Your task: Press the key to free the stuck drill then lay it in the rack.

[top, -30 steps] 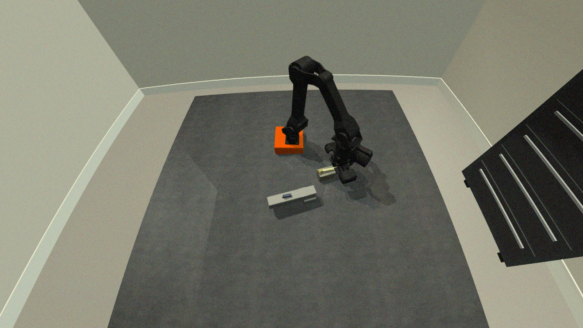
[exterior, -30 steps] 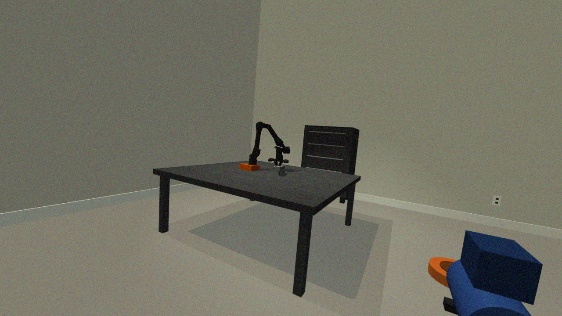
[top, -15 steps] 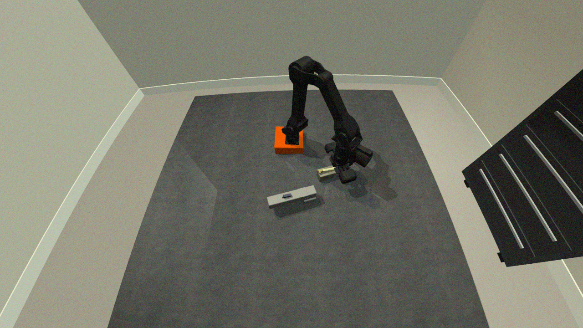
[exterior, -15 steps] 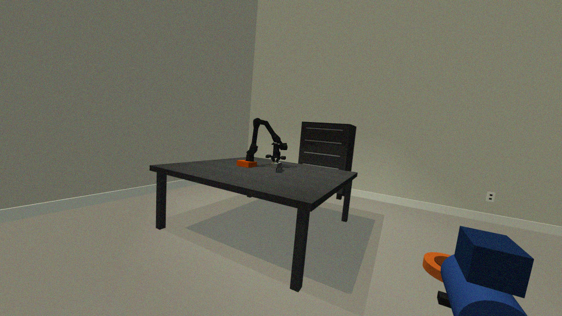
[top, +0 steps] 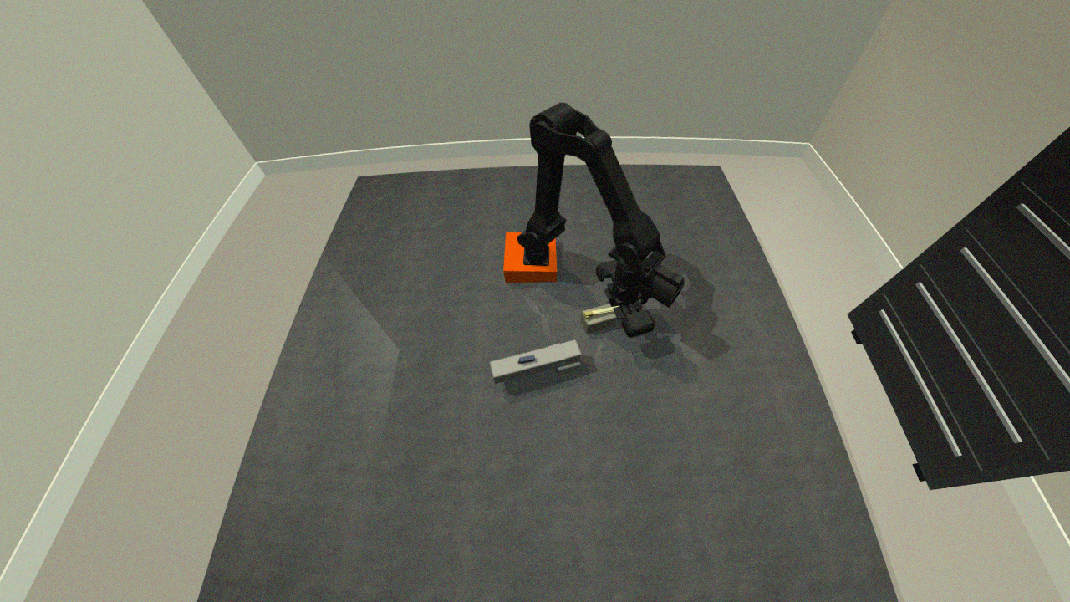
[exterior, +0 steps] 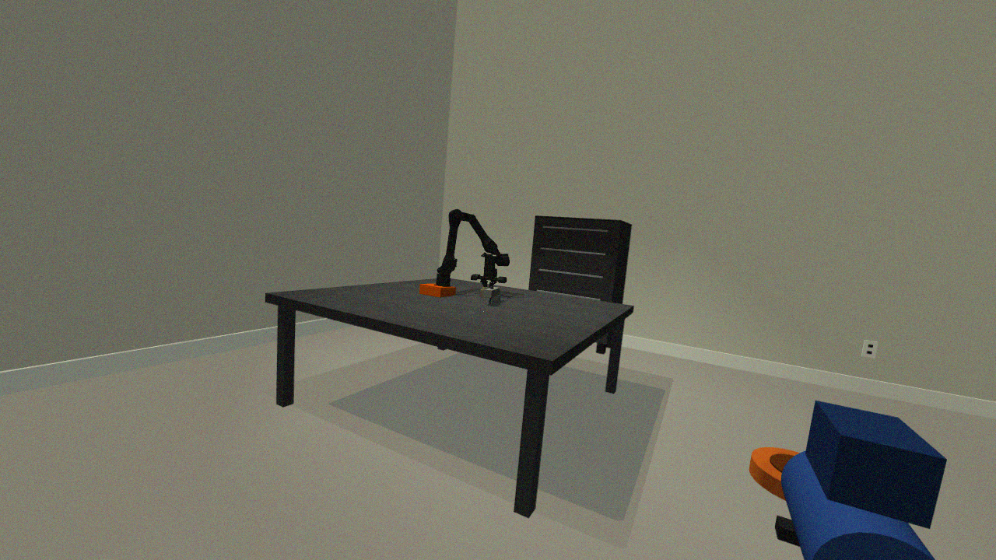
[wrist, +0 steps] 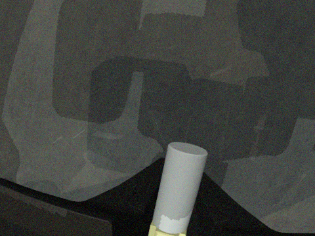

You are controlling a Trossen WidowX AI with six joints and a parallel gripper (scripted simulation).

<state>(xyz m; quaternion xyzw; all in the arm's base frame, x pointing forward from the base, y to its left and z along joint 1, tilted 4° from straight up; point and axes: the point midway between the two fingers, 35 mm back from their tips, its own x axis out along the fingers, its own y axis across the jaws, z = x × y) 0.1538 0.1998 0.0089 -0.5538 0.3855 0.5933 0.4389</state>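
The drill lies 4 cm to the right of my gripper tip, 4 cm above it and 1 cm ahead of it. Round my gripper tip: small blue key: 21 cm to the right, 15 cm ahead, 4 cm above; rack: 5 cm to the right, 2 cm ahead, 1 cm above.
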